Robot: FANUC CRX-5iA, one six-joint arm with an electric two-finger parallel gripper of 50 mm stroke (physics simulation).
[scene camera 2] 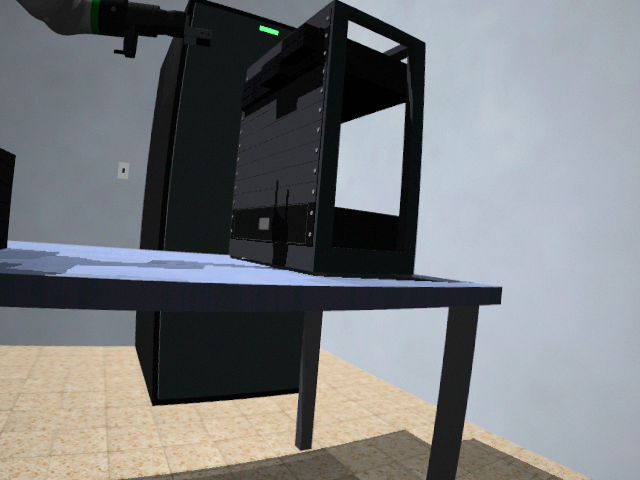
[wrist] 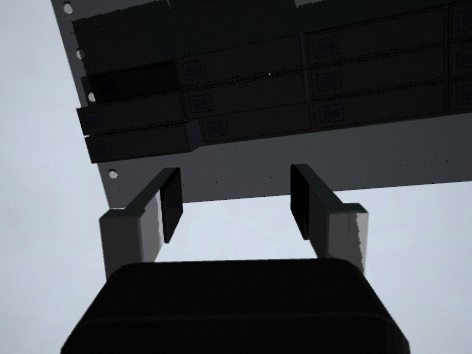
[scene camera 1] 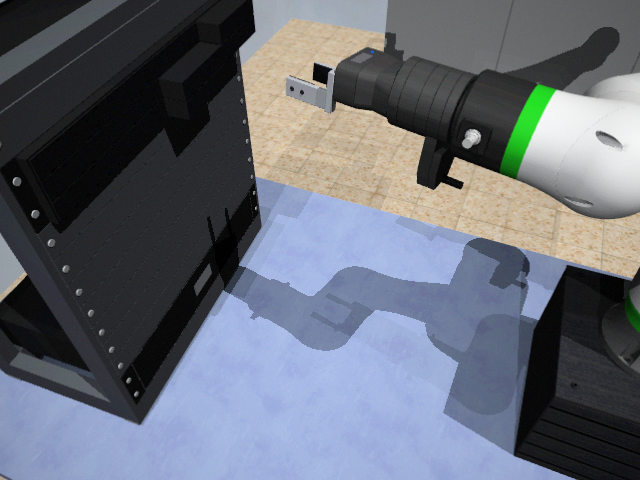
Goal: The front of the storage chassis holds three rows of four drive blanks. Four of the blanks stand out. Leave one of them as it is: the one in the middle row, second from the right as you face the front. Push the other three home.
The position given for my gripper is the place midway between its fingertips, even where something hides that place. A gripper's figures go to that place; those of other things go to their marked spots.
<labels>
My gripper (scene camera 2: 211,39): 106 cm from the lens. A rack (scene camera 2: 296,96) is 100 cm from the lens.
</labels>
